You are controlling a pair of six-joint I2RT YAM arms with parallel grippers.
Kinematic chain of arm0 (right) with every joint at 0, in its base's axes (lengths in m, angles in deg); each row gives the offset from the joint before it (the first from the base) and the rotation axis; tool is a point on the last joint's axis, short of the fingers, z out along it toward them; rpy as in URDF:
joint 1: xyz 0 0 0.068 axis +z
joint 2: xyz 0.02 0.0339 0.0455 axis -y
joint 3: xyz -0.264 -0.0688 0 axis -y
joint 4: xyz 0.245 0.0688 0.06 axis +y
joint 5: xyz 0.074 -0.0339 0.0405 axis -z
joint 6: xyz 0.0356 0 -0.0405 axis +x
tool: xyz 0 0 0 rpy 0 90 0
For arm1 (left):
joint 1: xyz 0 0 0.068 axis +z
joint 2: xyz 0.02 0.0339 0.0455 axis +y
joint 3: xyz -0.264 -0.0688 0 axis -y
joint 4: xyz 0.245 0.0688 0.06 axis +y
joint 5: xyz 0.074 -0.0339 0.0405 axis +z
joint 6: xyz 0.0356 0 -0.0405 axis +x
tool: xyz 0 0 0 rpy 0 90 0
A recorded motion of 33 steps. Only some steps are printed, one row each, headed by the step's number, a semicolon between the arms.
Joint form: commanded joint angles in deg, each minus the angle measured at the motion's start. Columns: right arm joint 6, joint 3, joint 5, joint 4, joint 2, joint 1; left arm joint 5, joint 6, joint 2, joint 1, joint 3, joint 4.
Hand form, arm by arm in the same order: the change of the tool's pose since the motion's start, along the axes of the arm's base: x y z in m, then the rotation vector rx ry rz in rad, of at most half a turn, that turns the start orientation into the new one. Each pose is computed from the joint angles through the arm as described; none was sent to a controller.
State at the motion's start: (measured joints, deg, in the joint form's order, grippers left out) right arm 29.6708 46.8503 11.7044 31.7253 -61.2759 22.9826; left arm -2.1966 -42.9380 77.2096 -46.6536 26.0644 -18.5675
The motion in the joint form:
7: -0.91 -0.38 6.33 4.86 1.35 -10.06; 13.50 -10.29 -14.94 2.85 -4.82 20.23
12: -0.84 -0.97 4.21 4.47 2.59 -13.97; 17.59 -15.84 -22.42 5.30 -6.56 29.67
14: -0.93 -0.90 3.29 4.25 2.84 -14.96; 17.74 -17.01 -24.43 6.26 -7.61 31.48
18: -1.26 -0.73 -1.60 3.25 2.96 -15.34; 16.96 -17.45 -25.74 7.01 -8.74 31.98
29: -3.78 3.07 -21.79 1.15 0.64 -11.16; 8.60 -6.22 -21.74 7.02 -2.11 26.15
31: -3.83 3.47 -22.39 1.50 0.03 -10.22; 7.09 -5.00 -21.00 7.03 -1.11 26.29
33: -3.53 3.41 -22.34 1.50 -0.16 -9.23; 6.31 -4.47 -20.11 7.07 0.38 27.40
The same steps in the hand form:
7: 0.0003 -0.0435 -0.0029 -0.1104 0.0400 -0.2377; -0.0234 0.0515 -0.0010 0.1153 0.1125 0.3456
12: -0.0011 -0.0569 -0.0020 -0.0763 0.0337 -0.2827; -0.0343 0.0759 -0.0006 0.1298 0.1617 0.5036
14: -0.0009 -0.0599 -0.0007 -0.0630 0.0284 -0.2883; -0.0379 0.0830 -0.0032 0.1285 0.1790 0.5353
18: 0.0005 -0.0581 0.0015 -0.0005 0.0227 -0.2329; -0.0406 0.0875 -0.0067 0.1221 0.1942 0.5430
29: 0.0094 -0.0281 0.0182 0.2232 0.0249 0.1223; -0.0205 0.0643 0.0263 0.0749 0.0802 0.3076
31: 0.0101 -0.0238 0.0179 0.2280 0.0381 0.1456; -0.0185 0.0614 0.0294 0.0761 0.0790 0.2740
33: 0.0096 -0.0200 0.0169 0.2300 0.0453 0.1580; -0.0159 0.0588 0.0334 0.0828 0.0860 0.2583

